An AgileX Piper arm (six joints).
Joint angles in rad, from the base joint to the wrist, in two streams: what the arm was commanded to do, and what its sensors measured. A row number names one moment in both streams.
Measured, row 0:
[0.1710 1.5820 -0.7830 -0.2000 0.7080 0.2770]
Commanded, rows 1 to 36:
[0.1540 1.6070 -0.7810 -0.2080 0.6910 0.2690]
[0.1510 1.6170 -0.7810 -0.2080 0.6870 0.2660]
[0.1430 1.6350 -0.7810 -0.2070 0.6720 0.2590]
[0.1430 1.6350 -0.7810 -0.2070 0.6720 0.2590]
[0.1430 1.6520 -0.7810 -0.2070 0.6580 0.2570]
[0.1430 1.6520 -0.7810 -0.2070 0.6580 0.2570]
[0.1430 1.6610 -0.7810 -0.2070 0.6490 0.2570]
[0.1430 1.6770 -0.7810 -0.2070 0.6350 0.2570]
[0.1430 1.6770 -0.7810 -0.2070 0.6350 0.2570]
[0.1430 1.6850 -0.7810 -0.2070 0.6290 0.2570]
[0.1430 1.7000 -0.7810 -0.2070 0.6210 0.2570]
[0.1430 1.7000 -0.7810 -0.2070 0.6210 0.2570]
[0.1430 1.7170 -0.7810 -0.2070 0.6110 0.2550]
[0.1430 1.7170 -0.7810 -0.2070 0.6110 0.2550]
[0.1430 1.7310 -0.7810 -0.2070 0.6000 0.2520]
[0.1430 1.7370 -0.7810 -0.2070 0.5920 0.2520]
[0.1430 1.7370 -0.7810 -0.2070 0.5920 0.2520]
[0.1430 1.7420 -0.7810 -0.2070 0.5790 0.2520]
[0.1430 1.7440 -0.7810 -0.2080 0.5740 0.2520]
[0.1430 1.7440 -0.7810 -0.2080 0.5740 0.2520]
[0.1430 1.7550 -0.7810 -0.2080 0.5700 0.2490]
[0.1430 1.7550 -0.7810 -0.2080 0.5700 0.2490]
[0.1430 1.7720 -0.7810 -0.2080 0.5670 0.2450]
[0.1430 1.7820 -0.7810 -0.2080 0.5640 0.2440]
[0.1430 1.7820 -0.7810 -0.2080 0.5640 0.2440]
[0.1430 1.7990 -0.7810 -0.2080 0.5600 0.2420]
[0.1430 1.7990 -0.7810 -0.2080 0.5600 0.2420]
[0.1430 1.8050 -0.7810 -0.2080 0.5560 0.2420]
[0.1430 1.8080 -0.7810 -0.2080 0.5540 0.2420]
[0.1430 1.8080 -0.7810 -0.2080 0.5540 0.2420]
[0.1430 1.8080 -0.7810 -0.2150 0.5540 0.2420]
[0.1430 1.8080 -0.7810 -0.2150 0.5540 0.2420]
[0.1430 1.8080 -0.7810 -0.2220 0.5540 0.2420]
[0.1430 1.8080 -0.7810 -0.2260 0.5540 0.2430]
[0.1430 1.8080 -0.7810 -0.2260 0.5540 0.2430]
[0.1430 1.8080 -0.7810 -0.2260 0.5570 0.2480]
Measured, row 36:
[0.1500 1.8000 -0.7830 -0.2030 0.5550 0.2510]
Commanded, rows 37 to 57:
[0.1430 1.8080 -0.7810 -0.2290 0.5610 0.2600]
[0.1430 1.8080 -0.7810 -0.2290 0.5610 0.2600]
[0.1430 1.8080 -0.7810 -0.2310 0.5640 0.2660]
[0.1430 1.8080 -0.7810 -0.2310 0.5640 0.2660]
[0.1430 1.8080 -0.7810 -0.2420 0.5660 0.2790]
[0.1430 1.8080 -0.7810 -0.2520 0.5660 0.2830]
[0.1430 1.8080 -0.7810 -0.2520 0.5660 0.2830]
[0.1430 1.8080 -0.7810 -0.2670 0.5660 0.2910]
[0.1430 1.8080 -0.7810 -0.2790 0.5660 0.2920]
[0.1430 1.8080 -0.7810 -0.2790 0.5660 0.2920]
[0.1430 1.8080 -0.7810 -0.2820 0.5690 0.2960]
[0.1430 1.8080 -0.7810 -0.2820 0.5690 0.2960]
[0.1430 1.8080 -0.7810 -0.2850 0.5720 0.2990]
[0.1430 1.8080 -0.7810 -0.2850 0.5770 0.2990]
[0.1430 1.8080 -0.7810 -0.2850 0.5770 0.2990]
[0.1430 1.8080 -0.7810 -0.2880 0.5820 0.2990]
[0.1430 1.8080 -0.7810 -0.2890 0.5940 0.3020]
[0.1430 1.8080 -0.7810 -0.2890 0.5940 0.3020]
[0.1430 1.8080 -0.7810 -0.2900 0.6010 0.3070]
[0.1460 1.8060 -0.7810 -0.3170 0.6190 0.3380]
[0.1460 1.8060 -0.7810 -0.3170 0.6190 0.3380]
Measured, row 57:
[0.1500 1.7990 -0.7850 -0.2910 0.6180 0.3120]
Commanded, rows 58 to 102:
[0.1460 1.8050 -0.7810 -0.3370 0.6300 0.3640]
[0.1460 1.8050 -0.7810 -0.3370 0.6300 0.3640]
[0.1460 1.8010 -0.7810 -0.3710 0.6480 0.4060]
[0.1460 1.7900 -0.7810 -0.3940 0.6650 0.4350]
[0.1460 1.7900 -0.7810 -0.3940 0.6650 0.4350]
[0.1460 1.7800 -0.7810 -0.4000 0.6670 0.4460]
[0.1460 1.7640 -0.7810 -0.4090 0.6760 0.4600]
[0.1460 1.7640 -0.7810 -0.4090 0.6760 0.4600]
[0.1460 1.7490 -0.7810 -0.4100 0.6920 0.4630]
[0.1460 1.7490 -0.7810 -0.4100 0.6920 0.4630]
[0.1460 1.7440 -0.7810 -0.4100 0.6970 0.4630]
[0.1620 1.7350 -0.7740 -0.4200 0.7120 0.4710]
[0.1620 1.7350 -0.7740 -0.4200 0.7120 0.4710]
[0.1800 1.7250 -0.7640 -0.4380 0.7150 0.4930]
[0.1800 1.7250 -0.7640 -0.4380 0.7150 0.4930]
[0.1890 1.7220 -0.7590 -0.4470 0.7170 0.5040]
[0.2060 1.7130 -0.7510 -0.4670 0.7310 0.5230]
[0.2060 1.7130 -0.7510 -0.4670 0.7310 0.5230]
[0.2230 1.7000 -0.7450 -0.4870 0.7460 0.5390]
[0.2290 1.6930 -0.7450 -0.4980 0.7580 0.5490]
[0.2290 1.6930 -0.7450 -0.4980 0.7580 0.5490]
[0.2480 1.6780 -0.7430 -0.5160 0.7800 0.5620]
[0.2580 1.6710 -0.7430 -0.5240 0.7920 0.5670]
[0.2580 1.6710 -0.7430 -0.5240 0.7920 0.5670]
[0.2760 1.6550 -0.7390 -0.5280 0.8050 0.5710]
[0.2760 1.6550 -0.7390 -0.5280 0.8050 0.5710]
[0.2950 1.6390 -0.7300 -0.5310 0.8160 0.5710]
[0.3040 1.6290 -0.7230 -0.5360 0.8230 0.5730]
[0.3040 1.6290 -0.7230 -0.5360 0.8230 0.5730]
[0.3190 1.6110 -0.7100 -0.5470 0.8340 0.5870]
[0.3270 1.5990 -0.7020 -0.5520 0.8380 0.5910]
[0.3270 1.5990 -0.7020 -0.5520 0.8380 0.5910]
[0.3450 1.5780 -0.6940 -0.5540 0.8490 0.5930]
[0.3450 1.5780 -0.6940 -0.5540 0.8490 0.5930]
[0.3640 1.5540 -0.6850 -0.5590 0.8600 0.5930]
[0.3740 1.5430 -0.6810 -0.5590 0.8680 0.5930]
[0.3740 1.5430 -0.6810 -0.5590 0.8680 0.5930]
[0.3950 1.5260 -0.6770 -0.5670 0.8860 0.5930]
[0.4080 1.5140 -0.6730 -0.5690 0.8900 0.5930]
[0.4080 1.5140 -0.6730 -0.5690 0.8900 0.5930]
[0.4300 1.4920 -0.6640 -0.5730 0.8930 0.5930]
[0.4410 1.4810 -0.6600 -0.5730 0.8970 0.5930]
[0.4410 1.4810 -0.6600 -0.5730 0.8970 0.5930]
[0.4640 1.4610 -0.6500 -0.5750 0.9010 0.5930]
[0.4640 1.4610 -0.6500 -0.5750 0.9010 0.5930]
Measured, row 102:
[0.4360 1.4940 -0.6640 -0.5210 0.8540 0.5860]
